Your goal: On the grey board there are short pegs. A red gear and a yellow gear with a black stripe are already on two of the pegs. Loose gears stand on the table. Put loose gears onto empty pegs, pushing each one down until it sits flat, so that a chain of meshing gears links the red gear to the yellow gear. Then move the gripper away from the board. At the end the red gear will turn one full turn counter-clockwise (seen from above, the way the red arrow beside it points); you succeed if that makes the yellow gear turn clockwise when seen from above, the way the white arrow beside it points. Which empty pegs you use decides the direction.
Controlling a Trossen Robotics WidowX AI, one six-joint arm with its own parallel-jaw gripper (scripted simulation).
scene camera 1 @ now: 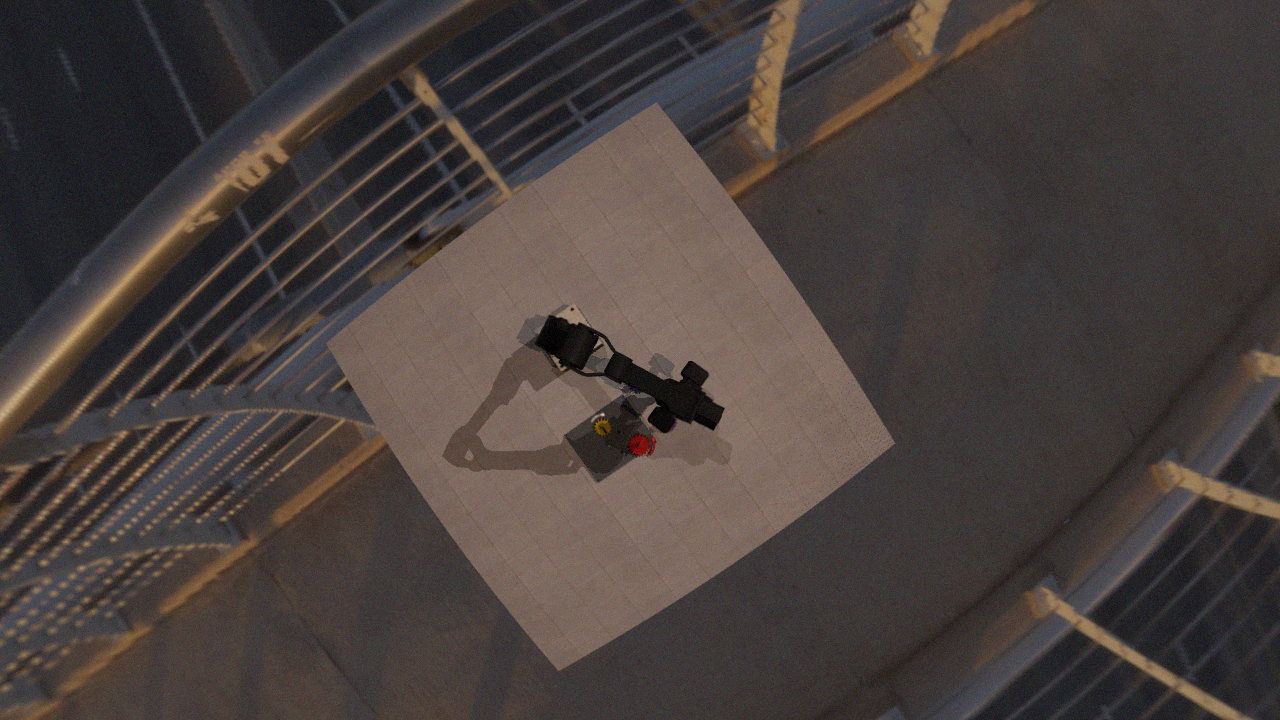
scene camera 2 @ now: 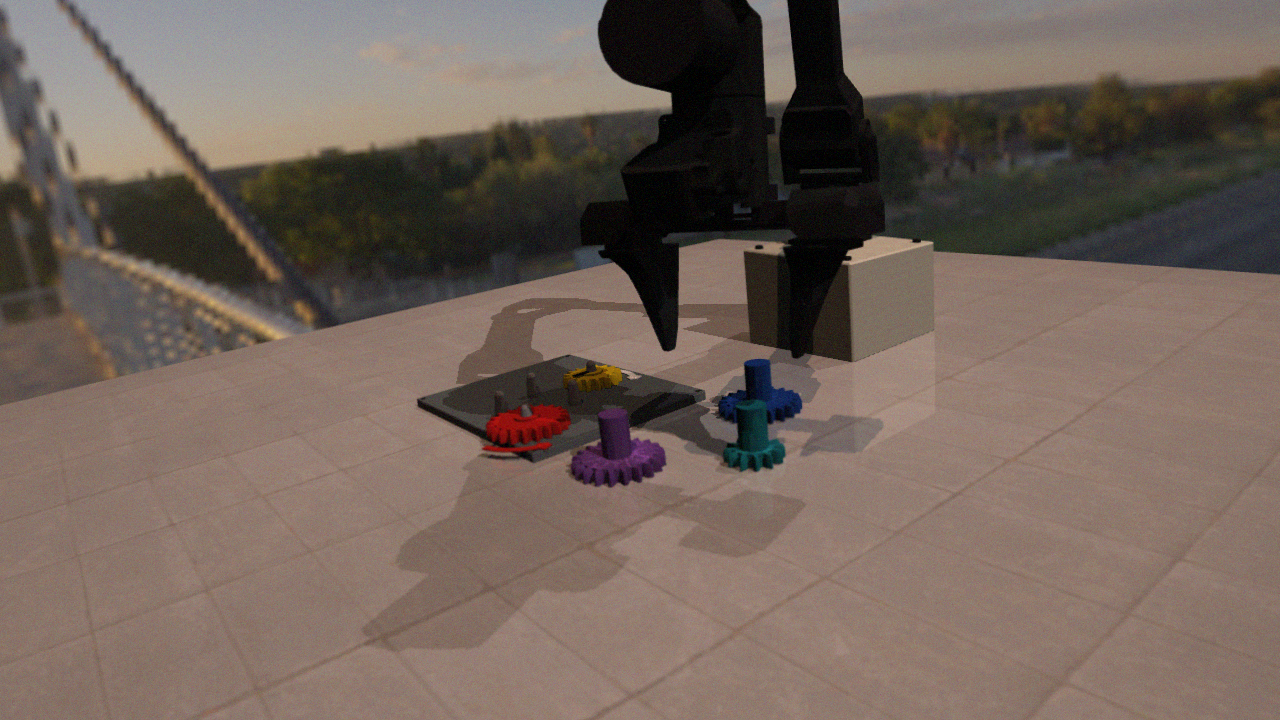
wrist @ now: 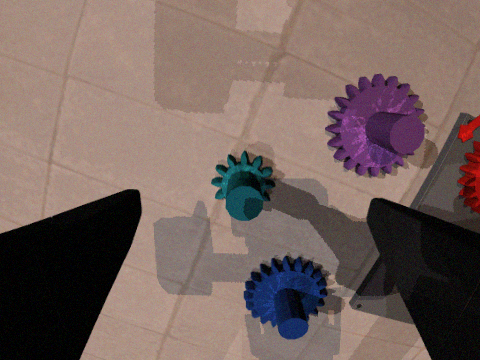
Observation:
The gripper [scene camera 2: 730, 353] is open, holding nothing. Also in view: a blue gear [scene camera 2: 780, 403], a purple gear [scene camera 2: 616, 459], a red gear [scene camera 2: 510, 427] and a yellow gear [scene camera 2: 604, 377].
The blue gear shows as well in the wrist view [wrist: 286, 294]. The purple gear shows as well in the wrist view [wrist: 378, 124]. The gripper shows as well in scene camera 1 [scene camera 1: 677, 395] and in the wrist view [wrist: 257, 205].

